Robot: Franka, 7 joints.
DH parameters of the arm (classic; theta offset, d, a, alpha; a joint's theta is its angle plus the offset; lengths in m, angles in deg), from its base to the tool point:
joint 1: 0 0.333 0 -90
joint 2: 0 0 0 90
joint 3: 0 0.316 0.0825 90
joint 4: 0 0 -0.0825 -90
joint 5: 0 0.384 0 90
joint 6: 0 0 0.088 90
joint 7: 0 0.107 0 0
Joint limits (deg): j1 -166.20..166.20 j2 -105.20..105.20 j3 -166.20..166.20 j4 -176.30..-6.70 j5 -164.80..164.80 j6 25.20..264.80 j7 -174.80..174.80
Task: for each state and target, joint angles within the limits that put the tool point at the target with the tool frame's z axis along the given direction. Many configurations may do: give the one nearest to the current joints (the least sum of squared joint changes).
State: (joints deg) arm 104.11 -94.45 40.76 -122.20 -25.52 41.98 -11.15
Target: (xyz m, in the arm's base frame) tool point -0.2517 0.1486 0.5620 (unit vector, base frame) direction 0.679 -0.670 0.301
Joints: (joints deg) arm 54.12 -83.02 70.12 -134.52 -53.94 46.35 -11.15
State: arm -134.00 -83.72 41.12 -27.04 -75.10 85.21 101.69
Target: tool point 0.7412 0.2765 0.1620 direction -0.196 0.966 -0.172
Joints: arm -166.19 -105.12 10.09 -6.84 -109.48 92.55 101.69
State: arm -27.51 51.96 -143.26 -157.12 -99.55 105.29 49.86
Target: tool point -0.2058 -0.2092 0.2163 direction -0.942 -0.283 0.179
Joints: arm -17.42 34.64 -87.06 -173.08 -120.46 112.02 49.86
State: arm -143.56 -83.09 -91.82 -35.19 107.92 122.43 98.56
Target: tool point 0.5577 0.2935 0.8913 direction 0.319 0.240 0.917
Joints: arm -157.83 -45.01 -99.14 -6.78 99.98 156.87 98.56
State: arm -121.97 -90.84 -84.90 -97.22 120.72 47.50 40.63
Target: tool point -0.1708 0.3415 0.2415 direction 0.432 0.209 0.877
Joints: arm -138.01 -83.75 -125.85 -139.40 81.55 36.46 40.63
